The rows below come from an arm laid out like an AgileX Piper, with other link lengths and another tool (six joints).
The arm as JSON. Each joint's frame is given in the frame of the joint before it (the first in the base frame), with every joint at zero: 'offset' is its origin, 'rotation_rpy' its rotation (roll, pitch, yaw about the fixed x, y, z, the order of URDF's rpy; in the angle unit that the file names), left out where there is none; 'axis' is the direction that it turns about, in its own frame. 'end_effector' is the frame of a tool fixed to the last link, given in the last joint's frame.
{
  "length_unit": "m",
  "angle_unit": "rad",
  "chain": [
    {
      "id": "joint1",
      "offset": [
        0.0,
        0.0,
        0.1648
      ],
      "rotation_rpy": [
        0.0,
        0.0,
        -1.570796
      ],
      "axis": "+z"
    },
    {
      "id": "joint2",
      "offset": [
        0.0,
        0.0,
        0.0
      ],
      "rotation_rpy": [
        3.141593,
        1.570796,
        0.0
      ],
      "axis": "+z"
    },
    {
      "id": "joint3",
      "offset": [
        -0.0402,
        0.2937,
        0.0
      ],
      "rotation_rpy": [
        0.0,
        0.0,
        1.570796
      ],
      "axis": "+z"
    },
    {
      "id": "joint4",
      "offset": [
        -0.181,
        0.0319,
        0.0
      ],
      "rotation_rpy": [
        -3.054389,
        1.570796,
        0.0
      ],
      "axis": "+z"
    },
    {
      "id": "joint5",
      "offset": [
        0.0,
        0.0,
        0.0
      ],
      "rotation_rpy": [
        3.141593,
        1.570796,
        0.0
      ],
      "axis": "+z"
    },
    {
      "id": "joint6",
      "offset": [
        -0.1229,
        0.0,
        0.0
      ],
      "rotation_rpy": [
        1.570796,
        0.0,
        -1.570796
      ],
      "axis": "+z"
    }
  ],
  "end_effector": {
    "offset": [
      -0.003,
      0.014,
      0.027
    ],
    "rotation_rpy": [
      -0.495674,
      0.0,
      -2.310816
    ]
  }
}
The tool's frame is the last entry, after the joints.
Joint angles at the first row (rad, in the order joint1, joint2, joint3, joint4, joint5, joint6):
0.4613 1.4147 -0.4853 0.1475 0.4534 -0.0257
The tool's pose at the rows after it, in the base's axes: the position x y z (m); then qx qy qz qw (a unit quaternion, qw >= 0):
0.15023, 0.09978, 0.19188, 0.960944, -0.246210, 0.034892, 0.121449
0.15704, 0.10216, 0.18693, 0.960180, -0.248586, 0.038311, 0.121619
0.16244, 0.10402, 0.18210, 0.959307, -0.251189, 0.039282, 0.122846
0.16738, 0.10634, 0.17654, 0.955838, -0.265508, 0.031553, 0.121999
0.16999, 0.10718, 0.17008, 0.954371, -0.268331, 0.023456, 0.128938
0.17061, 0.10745, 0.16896, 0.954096, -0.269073, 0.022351, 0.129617
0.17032, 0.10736, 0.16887, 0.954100, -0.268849, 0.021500, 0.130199
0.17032, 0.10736, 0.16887, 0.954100, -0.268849, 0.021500, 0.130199
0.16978, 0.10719, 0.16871, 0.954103, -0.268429, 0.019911, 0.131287
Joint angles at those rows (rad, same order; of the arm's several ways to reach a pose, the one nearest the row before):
0.4613 1.4331 -0.4853 0.1475 0.4168 -0.0257
0.4613 1.4711 -0.4853 0.1475 0.3728 -0.0257
0.4613 1.5053 -0.4853 0.1475 0.3377 -0.0234
0.4613 1.5425 -0.4853 0.1631 0.3062 -0.0071
0.4613 1.5788 -0.4852 0.1634 0.2899 0.0000
0.4613 1.5854 -0.4853 0.1651 0.2856 0.0001
0.4613 1.5854 -0.4853 0.1652 0.2877 0.0000
0.4613 1.5854 -0.4853 0.1652 0.2877 0.0000
0.4613 1.5854 -0.4853 0.1652 0.2917 0.0000

